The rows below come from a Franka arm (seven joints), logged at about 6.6 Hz.
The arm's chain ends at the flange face. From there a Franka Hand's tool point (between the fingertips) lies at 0.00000 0.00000 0.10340 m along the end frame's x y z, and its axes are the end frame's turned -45 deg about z.
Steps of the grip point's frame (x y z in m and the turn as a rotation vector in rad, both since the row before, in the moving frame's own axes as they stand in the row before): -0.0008, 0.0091, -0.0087, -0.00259, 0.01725, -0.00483; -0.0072, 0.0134, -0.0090, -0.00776, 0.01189, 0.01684; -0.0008, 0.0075, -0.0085, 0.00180, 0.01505, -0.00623; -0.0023, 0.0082, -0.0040, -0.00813, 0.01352, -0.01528; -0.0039, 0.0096, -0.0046, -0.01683, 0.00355, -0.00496; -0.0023, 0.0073, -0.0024, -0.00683, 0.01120, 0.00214; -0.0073, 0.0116, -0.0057, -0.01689, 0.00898, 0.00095
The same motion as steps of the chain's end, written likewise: 0.0044, 0.0081, -0.0087, 0.01037, 0.01403, -0.00483; 0.0029, 0.0149, -0.0090, 0.00292, 0.01389, 0.01684; 0.0038, 0.0071, -0.0085, 0.01191, 0.00937, -0.00623; 0.0026, 0.0078, -0.0040, 0.00381, 0.01531, -0.01528; 0.0025, 0.0086, -0.0046, -0.00939, 0.01441, -0.00496; 0.0022, 0.0071, -0.0024, 0.00309, 0.01275, 0.00214; 0.0011, 0.0128, -0.0057, -0.00559, 0.01829, 0.00095
